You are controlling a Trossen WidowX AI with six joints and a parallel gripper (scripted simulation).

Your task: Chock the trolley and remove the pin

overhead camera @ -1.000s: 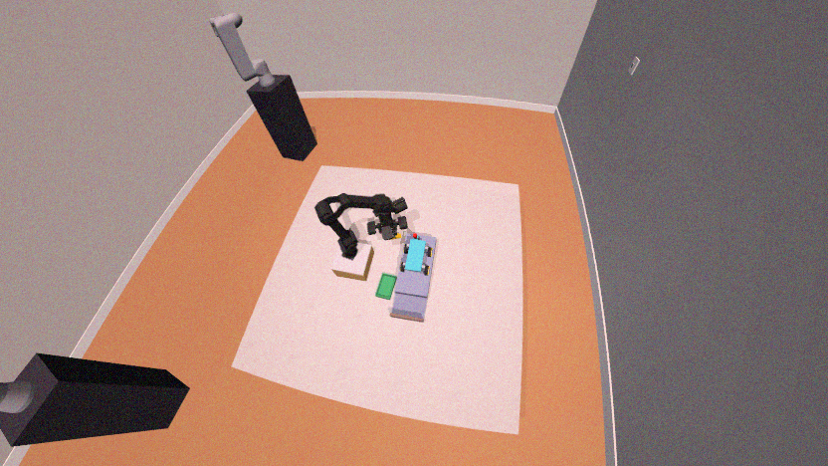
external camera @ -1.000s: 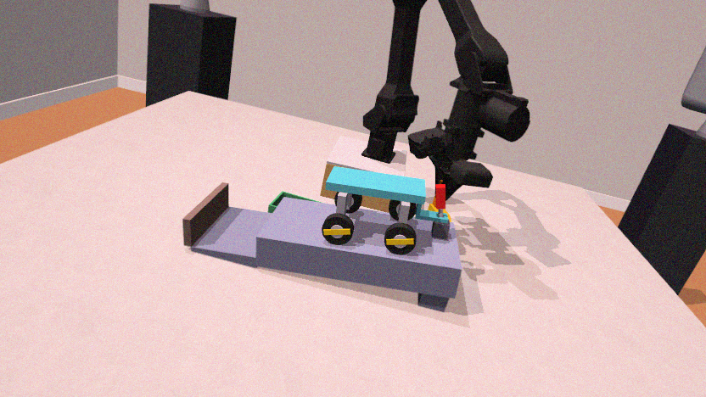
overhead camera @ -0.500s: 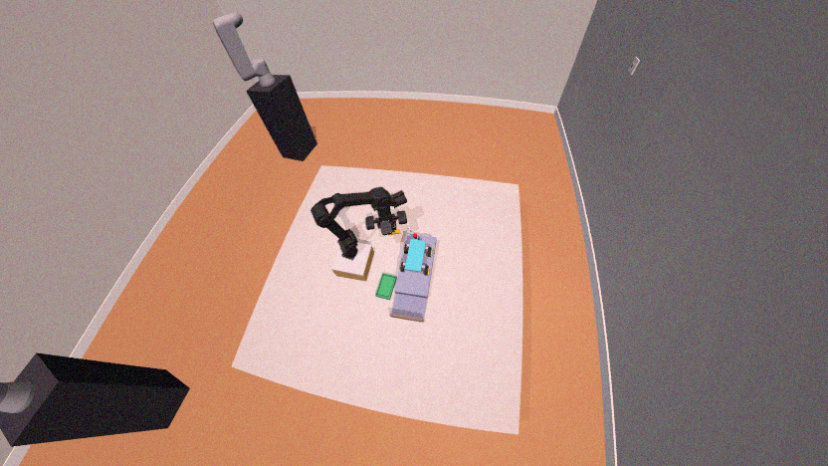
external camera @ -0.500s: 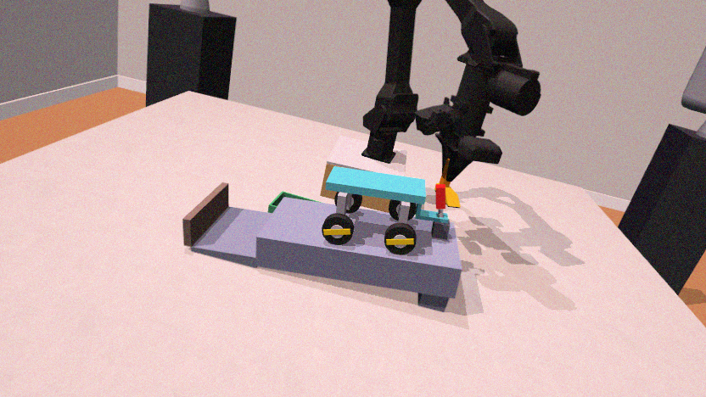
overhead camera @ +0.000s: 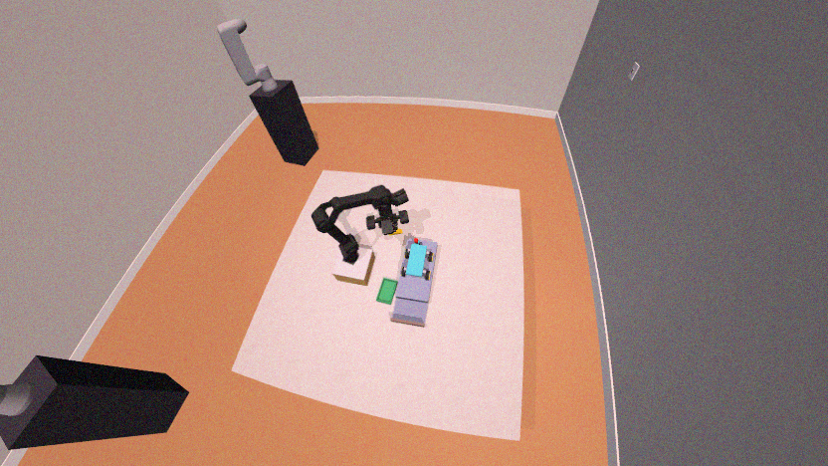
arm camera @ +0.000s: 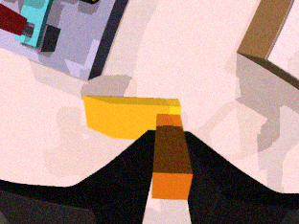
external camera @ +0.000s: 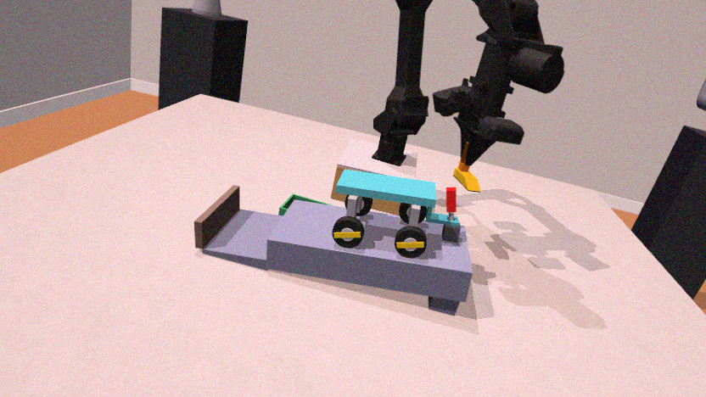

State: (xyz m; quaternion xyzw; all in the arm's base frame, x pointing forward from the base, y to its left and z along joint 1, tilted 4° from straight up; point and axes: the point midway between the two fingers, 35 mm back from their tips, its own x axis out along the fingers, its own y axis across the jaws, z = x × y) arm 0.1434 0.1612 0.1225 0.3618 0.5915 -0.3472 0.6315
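The yellow chock lies 20 mm ahead of my gripper tip, 10 mm to the left of it and 10 mm below it. Round my gripper tip: cyan trolley (170 mm ahead, 90 mm to the right, 60 mm below); then red-headed stop pin (130 mm ahead, 40 mm below); then lilac ramp (170 mm ahead, 120 mm below, 100 mm to the right).
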